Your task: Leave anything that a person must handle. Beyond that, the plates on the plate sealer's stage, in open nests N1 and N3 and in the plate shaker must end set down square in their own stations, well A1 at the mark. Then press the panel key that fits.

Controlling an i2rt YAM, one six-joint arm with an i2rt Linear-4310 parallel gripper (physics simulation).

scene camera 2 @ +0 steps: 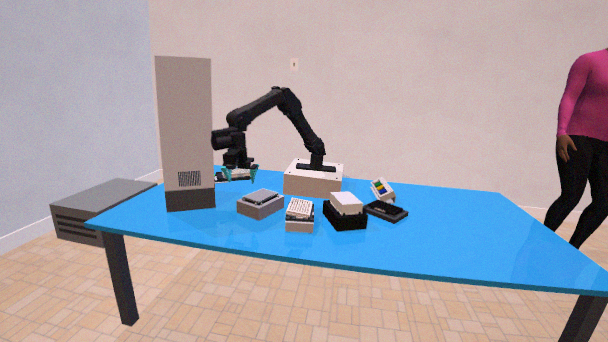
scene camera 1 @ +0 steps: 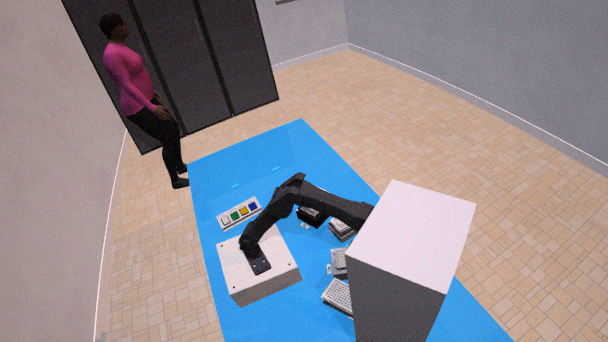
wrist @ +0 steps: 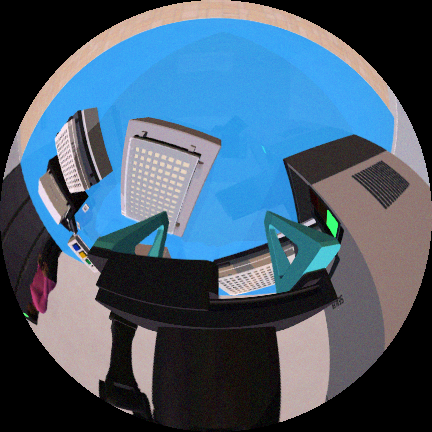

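My gripper is open, teal fingers pointing down, beside the tall tower; the tower hides it in scene camera 1. A white welled plate lies on a dark stage by the tower; one finger partly covers it in the wrist view. A clear-edged plate sits on a grey base. A white plate sits tilted on a light and dark base. A white block-like plate stands in a black device. I cannot read the station labels or A1 marks.
The tower stands close to the gripper, with a green screen. The key panel has white, green, yellow and blue keys. A flat black unit lies nearby. A person stands beside the table's far end.
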